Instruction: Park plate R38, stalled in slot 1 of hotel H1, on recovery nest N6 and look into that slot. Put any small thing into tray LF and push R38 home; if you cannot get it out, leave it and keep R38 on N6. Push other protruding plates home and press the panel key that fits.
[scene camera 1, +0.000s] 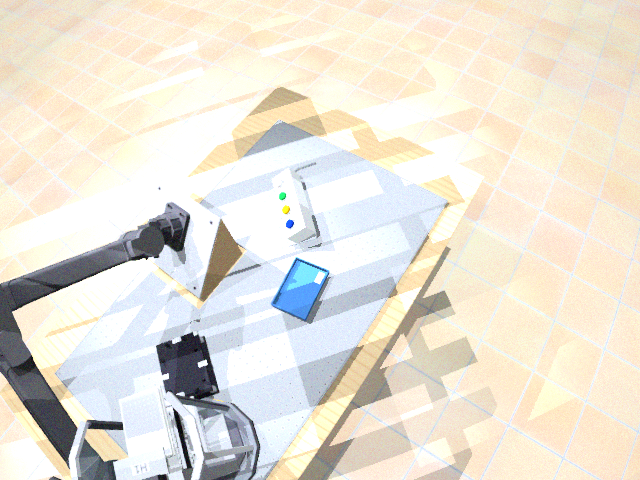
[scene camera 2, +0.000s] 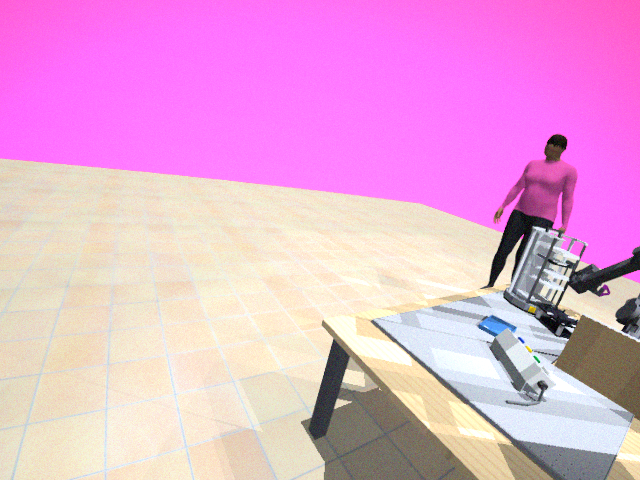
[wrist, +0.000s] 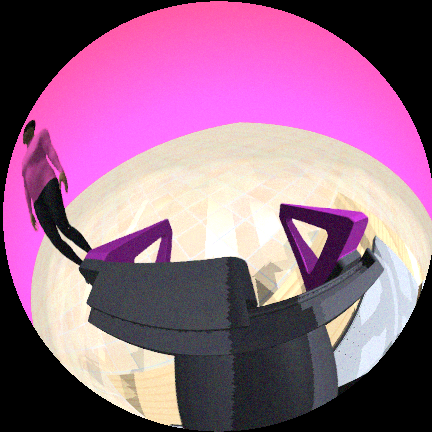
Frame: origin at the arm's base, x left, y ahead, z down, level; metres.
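Where they show: gripper, fingertip midpoint: (scene camera 2: 602, 289) (wrist: 225, 217); arm's base at its link origin: (scene camera 1: 176, 226) (scene camera 2: 625, 350).
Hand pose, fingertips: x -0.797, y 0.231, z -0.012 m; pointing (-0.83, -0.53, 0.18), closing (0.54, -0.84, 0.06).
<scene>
Each offset is from my fingertips to the top centre of the thing.
My gripper (wrist: 225, 217) is open, with its two purple fingers wide apart and nothing between them. In scene camera 2 one purple finger (scene camera 2: 603, 290) shows beside the hotel. Hotel H1 (scene camera 1: 142, 413) (scene camera 2: 523, 266) is a white tower with dark rails. White plates show in its levels in scene camera 2; I cannot tell which is R38 or how far any protrudes, and slot 1's inside is hidden. A black square nest {dy +0.020, dx +0.518, dz +0.073 m} (scene camera 1: 186, 364) (scene camera 2: 557, 316) lies beside the hotel; its label is not readable. A blue tray {dy +0.127, dx +0.876, dz +0.131 m} (scene camera 1: 295, 300) (scene camera 2: 496, 325) has a white label in it.
A grey key panel {dy -0.039, dx +1.068, dz +0.065 m} (scene camera 1: 305, 219) (scene camera 2: 519, 359) with green, yellow and blue keys stands past the tray. The arm is mounted on a slanted white board (scene camera 1: 199, 240) with a brown side (scene camera 2: 604, 356). A person (scene camera 2: 547, 191) (wrist: 40, 170) in pink stands behind the hotel.
</scene>
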